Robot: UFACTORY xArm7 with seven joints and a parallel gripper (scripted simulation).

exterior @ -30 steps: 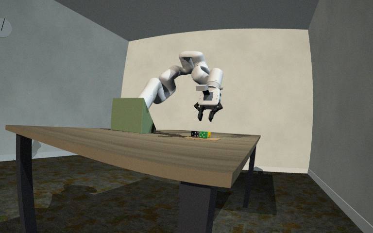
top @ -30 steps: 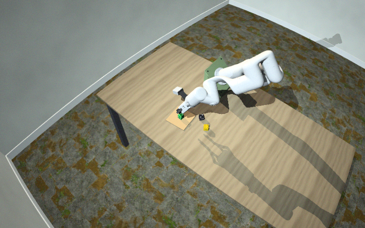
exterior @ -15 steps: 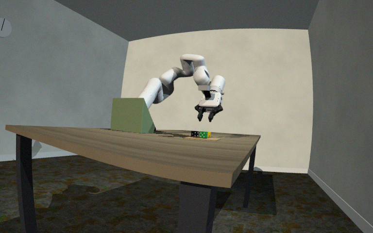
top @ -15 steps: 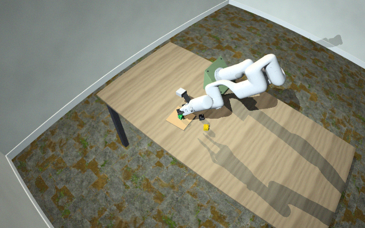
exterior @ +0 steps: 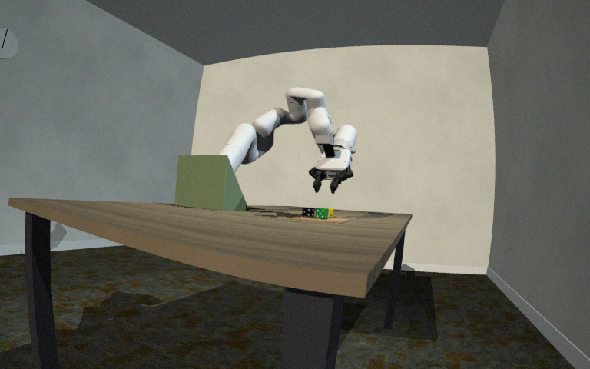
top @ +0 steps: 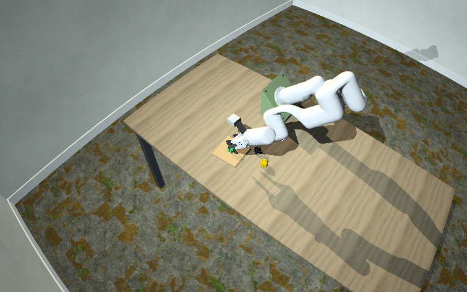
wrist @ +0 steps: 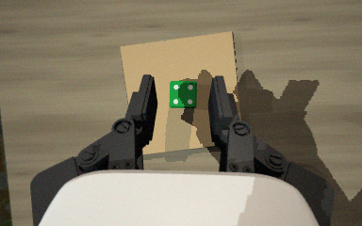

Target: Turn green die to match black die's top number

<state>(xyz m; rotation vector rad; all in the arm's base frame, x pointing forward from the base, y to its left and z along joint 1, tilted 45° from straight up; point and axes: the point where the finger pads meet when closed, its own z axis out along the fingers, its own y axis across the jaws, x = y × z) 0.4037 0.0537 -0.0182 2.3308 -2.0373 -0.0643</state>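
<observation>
Right now my hand is 80 mm above the green die and 10 mm to the left of it. From my hand the other things lie so: black die 90 mm below, 90 mm behind, 80 mm to the left; then yellow die 160 mm to the left, 90 mm below, 50 mm behind; then tan mat 100 mm below, 10 mm to the right.
</observation>
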